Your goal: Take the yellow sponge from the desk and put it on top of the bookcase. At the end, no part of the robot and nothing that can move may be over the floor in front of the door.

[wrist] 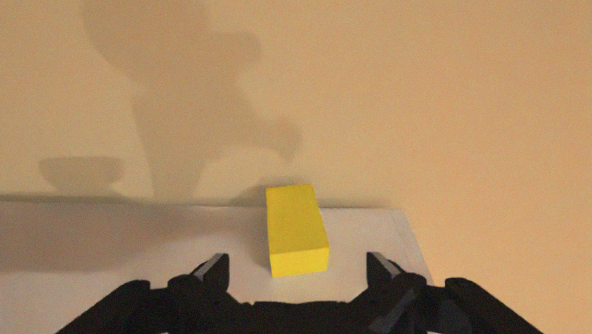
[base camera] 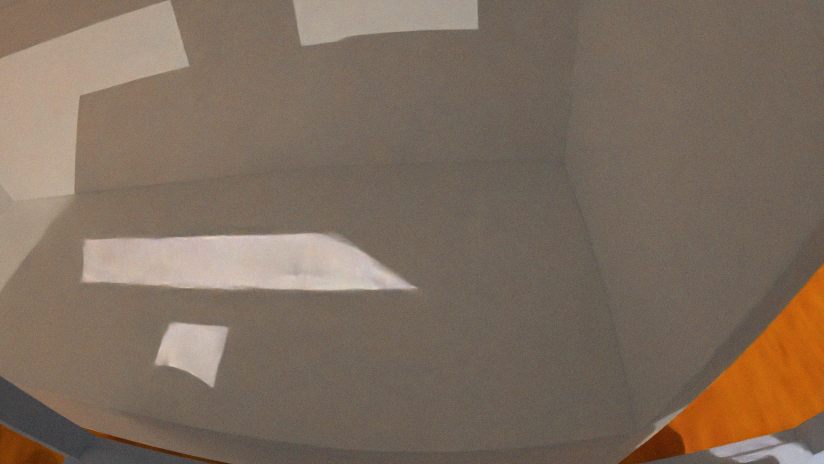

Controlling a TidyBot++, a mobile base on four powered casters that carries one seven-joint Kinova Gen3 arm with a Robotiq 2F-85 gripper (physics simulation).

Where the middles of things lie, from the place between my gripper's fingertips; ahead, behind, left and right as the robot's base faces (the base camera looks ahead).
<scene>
Right now my hand is 110 mm short of the yellow sponge (wrist: pixel 298 244), 100 mm above it and 10 mm to the right of it.
</scene>
